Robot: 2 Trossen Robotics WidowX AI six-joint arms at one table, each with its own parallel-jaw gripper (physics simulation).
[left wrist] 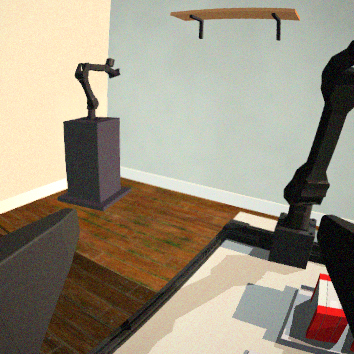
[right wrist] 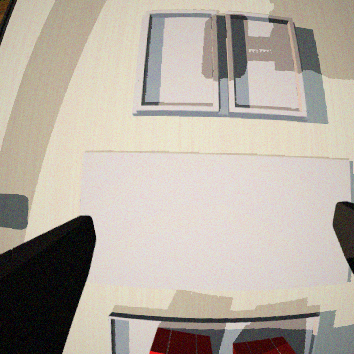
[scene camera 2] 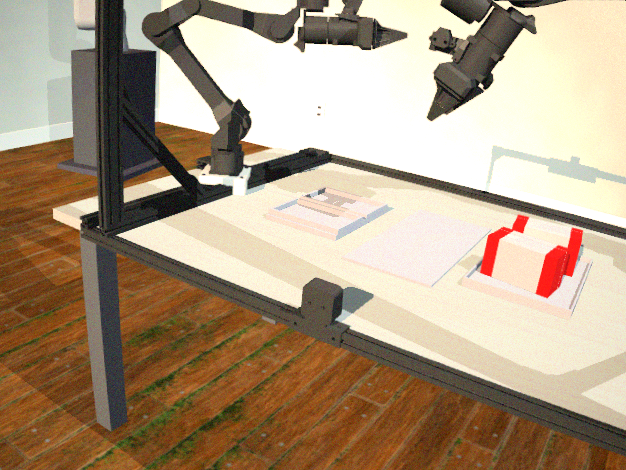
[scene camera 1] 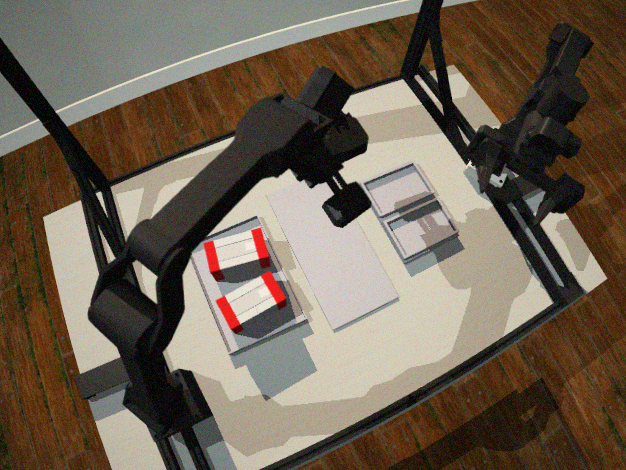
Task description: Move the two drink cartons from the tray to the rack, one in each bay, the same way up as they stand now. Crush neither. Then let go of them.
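Frame: origin at the left arm's base, x ahead, y left, z up, level; centimetres.
Where they show: left gripper, fingertip midpoint: (left wrist: 203, 225) (scene camera 2: 404, 34) (scene camera 1: 509, 208); right gripper, fingertip midpoint: (right wrist: 218, 222) (scene camera 2: 436, 116) (scene camera 1: 338, 180); left arm's base, origin of the base link: (scene camera 2: 225, 171); right arm's base, origin of the base link: (left wrist: 296, 223) (scene camera 1: 166, 405).
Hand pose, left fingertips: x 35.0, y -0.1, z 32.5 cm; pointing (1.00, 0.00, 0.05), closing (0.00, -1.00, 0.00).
Observation:
Things, the pixels of their top centre, and the offset from my left fingertips.
- tray, middle of its top: (scene camera 2: 534, 267) (left wrist: 350, 322) (scene camera 1: 242, 280) dz -34.5, dx +23.1, dy -33.7 cm
- two-bay rack, middle of its top: (right wrist: 222, 55) (scene camera 2: 330, 205) (scene camera 1: 409, 206) dz -34.1, dx -12.0, dy -12.4 cm
Two white cartons with red ends stand in the tray (scene camera 1: 267, 336) (scene camera 2: 515, 297) (right wrist: 215, 318). One carton (scene camera 1: 236, 252) (scene camera 2: 543, 231) (right wrist: 182, 341) is at the top of the tray in scene camera 1; the other carton (scene camera 1: 251, 302) (scene camera 2: 520, 258) (left wrist: 327, 325) (right wrist: 262, 346) is below it, slightly turned. The two-bay rack (scene camera 1: 432, 245) (scene camera 2: 303, 227) (right wrist: 175, 108) is empty. My right gripper (scene camera 2: 452, 108) (right wrist: 218, 222) is open, high above the pale panel; its fingers are hidden in scene camera 1. My left gripper (scene camera 1: 509, 206) (scene camera 2: 404, 35) (left wrist: 203, 225) is open, raised, beyond the rack's right side in scene camera 1.
A thin pale panel (scene camera 1: 348, 273) (scene camera 2: 419, 247) (right wrist: 215, 250) lies flat between tray and rack. Black rails edge the table, with upright posts (scene camera 2: 108, 116) at the side. A small dark box (scene camera 2: 321, 303) sits on the rail nearest scene camera 2.

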